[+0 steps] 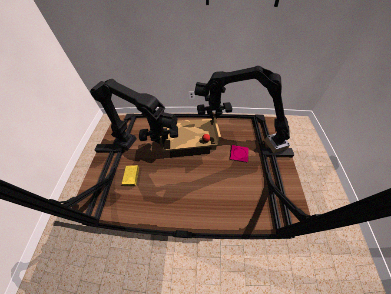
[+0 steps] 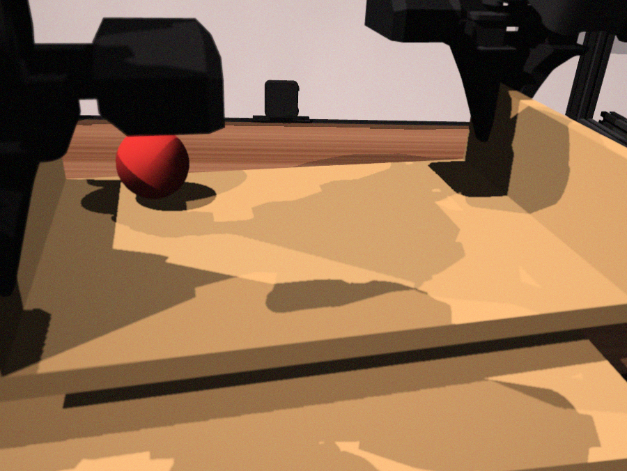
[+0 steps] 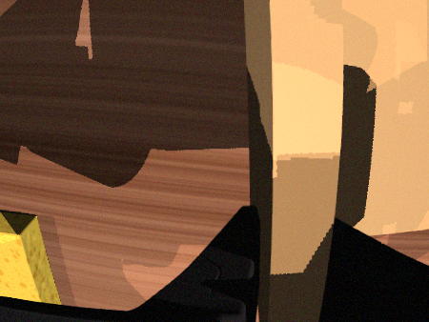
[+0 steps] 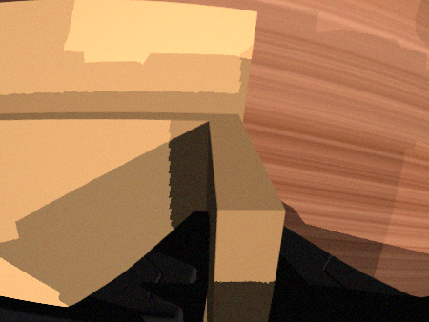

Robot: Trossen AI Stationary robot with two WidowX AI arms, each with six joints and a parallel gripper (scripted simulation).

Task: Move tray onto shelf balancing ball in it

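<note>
My right hand is 140 mm past the red ball, 40 mm to the right of it and 30 mm above it. From my right hand the other things lie so: tan tray: 90 mm behind, 130 mm to the left, 50 mm below; then yellow sponge: 340 mm behind, 440 mm to the left, 130 mm below; then magenta square object: 160 mm behind, 160 mm to the right, 140 mm below.
</note>
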